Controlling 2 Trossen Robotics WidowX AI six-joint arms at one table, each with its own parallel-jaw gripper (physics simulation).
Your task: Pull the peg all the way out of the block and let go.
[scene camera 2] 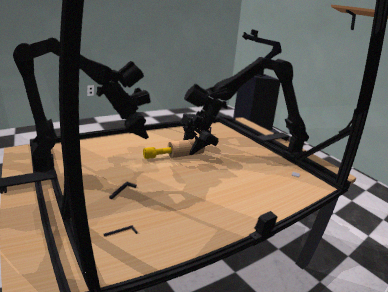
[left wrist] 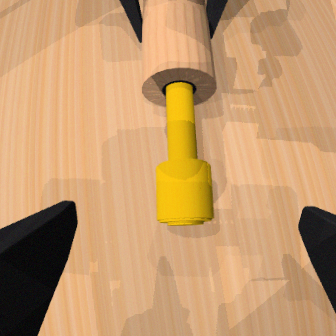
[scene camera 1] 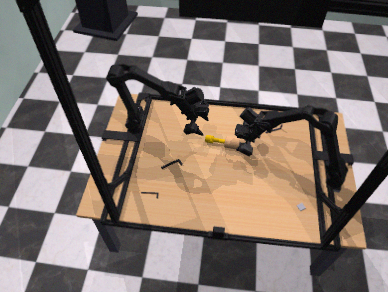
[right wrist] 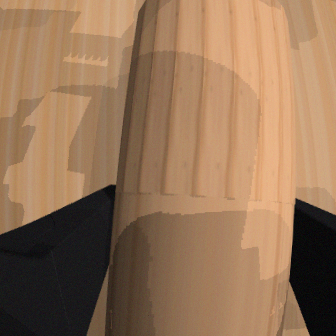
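Pixels of known places: left gripper, fingertip midpoint: [scene camera 2: 143,132] [left wrist: 192,216] [scene camera 1: 205,128]; right gripper, fingertip midpoint: [scene camera 2: 186,151] [left wrist: 175,38] [scene camera 1: 237,145] [right wrist: 196,200]; left arm's base, origin of the base link: [scene camera 2: 43,169] [scene camera 1: 134,130]; right arm's base, origin of the base link: [scene camera 2: 295,150] [scene camera 1: 333,183].
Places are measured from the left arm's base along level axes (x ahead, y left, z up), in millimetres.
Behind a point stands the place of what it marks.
Note:
The yellow peg [scene camera 1: 208,139] @(y 39, x 371, z 18 mm) [scene camera 2: 150,152] @(y 36, x 371, z 15 mm) [left wrist: 185,192] @(y 52, x 370, z 24 mm) has a thick head and a thinner shaft. The shaft's end is in the hole of the round wooden block [scene camera 1: 231,143] @(y 40, x 484, z 29 mm) [scene camera 2: 180,148] @(y 34, x 477, z 23 mm) [left wrist: 177,45] @(y 59, x 468, z 37 mm) [right wrist: 205,150] @(y 56, x 502, z 38 mm); the head and a length of shaft stick out. My left gripper [scene camera 1: 204,127] @(y 52, x 350, z 81 mm) [scene camera 2: 147,120] [left wrist: 192,216] @(y 52, x 350, z 81 mm) is wide open and empty. In the left wrist view its fingertips stand either side of the peg's head, apart from it. My right gripper [scene camera 1: 238,142] @(y 61, x 512, z -3 mm) [right wrist: 196,200] @(y 61, x 512, z -3 mm) is shut on the block, one finger on each side.
One black angled bar [scene camera 1: 172,163] @(y -125, x 243, z -14 mm) [scene camera 2: 122,189] @(y -127, x 243, z -15 mm) and a second angled bar [scene camera 1: 151,193] @(y -303, x 207, z -16 mm) [scene camera 2: 121,231] @(y -303, x 205, z -15 mm) lie on the table. A small grey square [scene camera 1: 301,207] @(y -176, x 852, z -16 mm) [scene camera 2: 296,174] @(y -175, x 852, z -16 mm) lies towards the right. A black box [scene camera 1: 218,231] @(y -409, x 538, z 34 mm) [scene camera 2: 265,224] @(y -416, x 521, z 24 mm) sits on the front frame rail.

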